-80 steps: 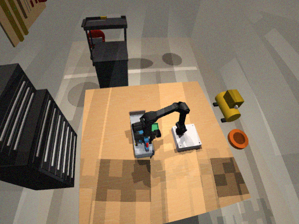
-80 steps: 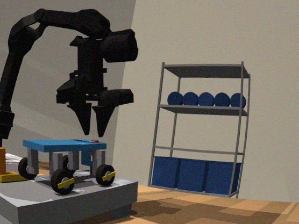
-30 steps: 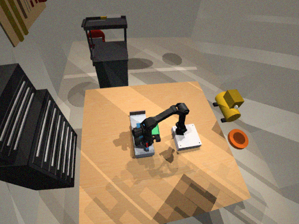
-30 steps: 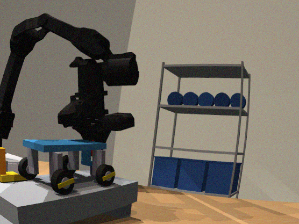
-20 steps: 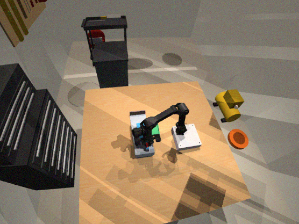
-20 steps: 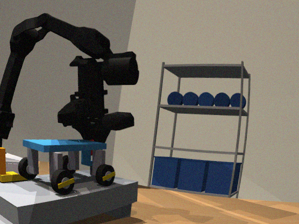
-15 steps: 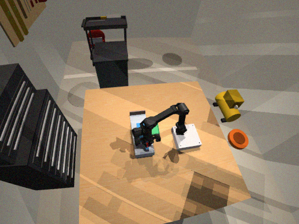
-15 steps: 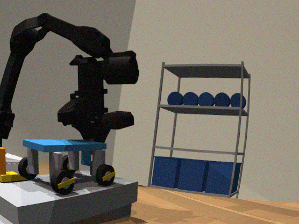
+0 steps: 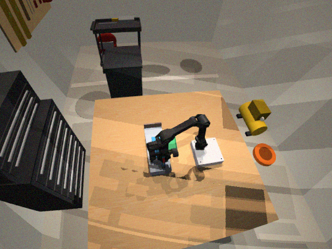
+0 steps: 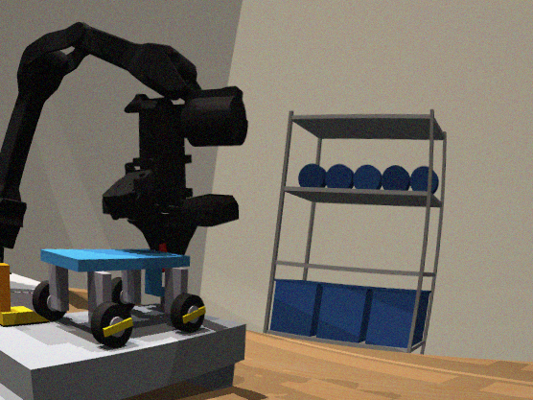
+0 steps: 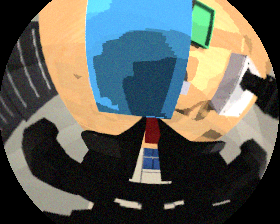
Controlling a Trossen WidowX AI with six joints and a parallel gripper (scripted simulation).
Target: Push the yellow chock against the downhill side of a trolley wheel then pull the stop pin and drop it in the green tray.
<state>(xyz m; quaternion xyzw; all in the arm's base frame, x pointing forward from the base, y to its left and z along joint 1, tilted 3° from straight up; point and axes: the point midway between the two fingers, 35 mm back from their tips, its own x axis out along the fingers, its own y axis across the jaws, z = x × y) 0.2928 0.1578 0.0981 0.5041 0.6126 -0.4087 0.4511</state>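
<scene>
The green tray is 220 mm to the right of my gripper tip, 150 mm below it and 80 mm behind it. Round my gripper tip: red-headed stop pin: right at my gripper tip; then grey ramp: 110 mm to the right, 90 mm below, 40 mm ahead; then blue-topped trolley: 100 mm to the right, 40 mm ahead, 30 mm below.
</scene>
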